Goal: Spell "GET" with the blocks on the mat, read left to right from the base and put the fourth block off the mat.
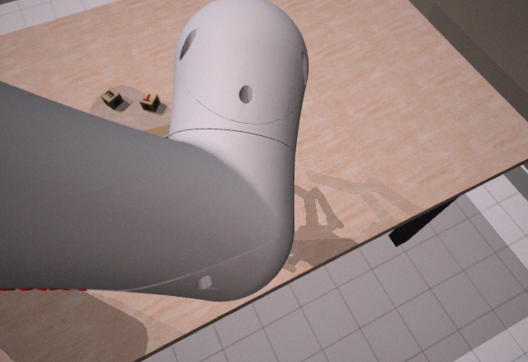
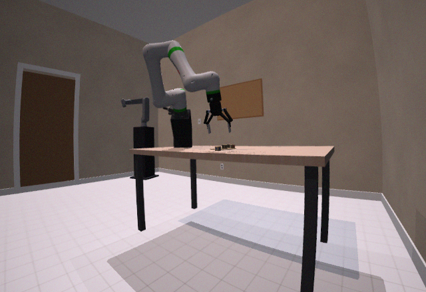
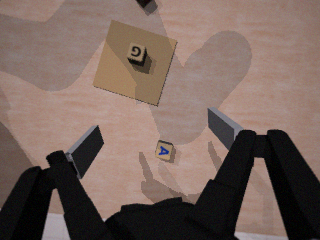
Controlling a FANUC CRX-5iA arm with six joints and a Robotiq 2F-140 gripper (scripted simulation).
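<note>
Now: hand 13 cm to the right of the tan mat, 13 cm above it and 2 cm past it.
</note>
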